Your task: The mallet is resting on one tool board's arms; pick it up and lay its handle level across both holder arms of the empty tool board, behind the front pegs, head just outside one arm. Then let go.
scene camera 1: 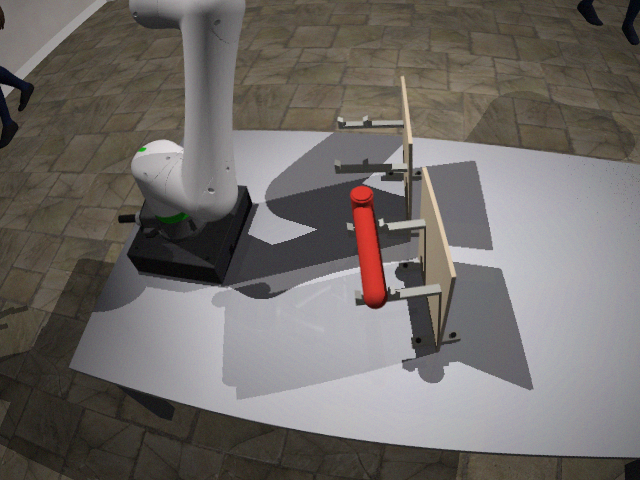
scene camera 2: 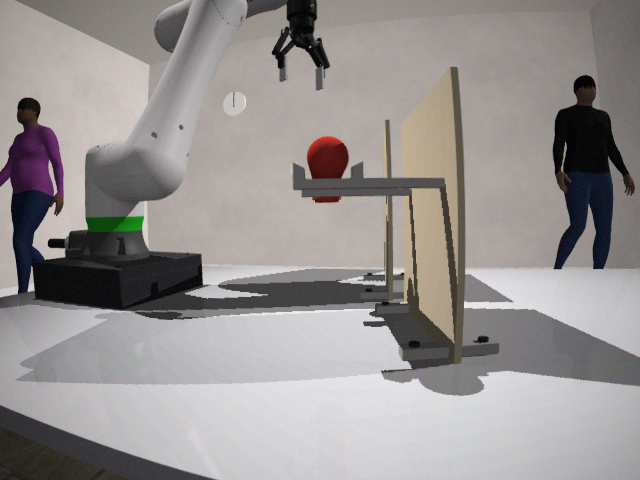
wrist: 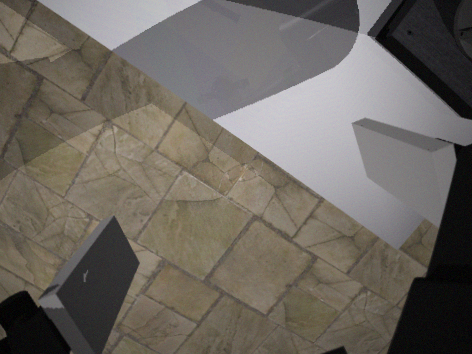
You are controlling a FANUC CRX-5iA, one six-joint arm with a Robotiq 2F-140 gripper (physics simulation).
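Places are measured from the arm's base along level axes (x back, y right, z up), in centimetres.
Pixels of known places: gripper, fingertip midpoint: (scene camera 2: pixel 302 84) (wrist: pixel 240 196); arm's base, link origin: (scene camera 1: pixel 183 219) (scene camera 2: pixel 116 257).
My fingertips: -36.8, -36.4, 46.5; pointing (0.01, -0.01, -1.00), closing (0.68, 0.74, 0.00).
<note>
Ahead of a thing's pixels: the offset from my fingertips to its top centre, as dx, dy, dz. "pt": to the spot under its first point. Level surfaces: height alone.
The red mallet {-12.1, +57.8, -28.9} (scene camera 1: pixel 368 248) (scene camera 2: pixel 327 157) rests across both arms of the near tool board (scene camera 1: pixel 436 258) (scene camera 2: pixel 434 196), between the front pegs and the rear pegs. Its capped head {pt -11.0, +47.9, -28.9} (scene camera 1: pixel 361 196) is at the far end, beyond that board's far arm, and its rounded handle end is over the near arm. The empty tool board (scene camera 1: pixel 406 139) (scene camera 2: pixel 388 206) stands farther back, with two bare holder arms (scene camera 1: pixel 385 123) (scene camera 1: pixel 379 167). My gripper (scene camera 2: pixel 300 84) (wrist: pixel 240 196) is open and empty, high up and beyond the mallet in scene camera 2. It does not show in scene camera 1.
The robot's black base (scene camera 1: pixel 191 248) (scene camera 2: pixel 118 279) stands at the left of the white table {dz -54.1} (scene camera 1: pixel 320 413) (scene camera 2: pixel 232 423). Both boards stand upright on bolted feet. The wrist view shows the table edge and stone floor (wrist: pixel 200 230) below the fingers. Two people stand beyond the table.
</note>
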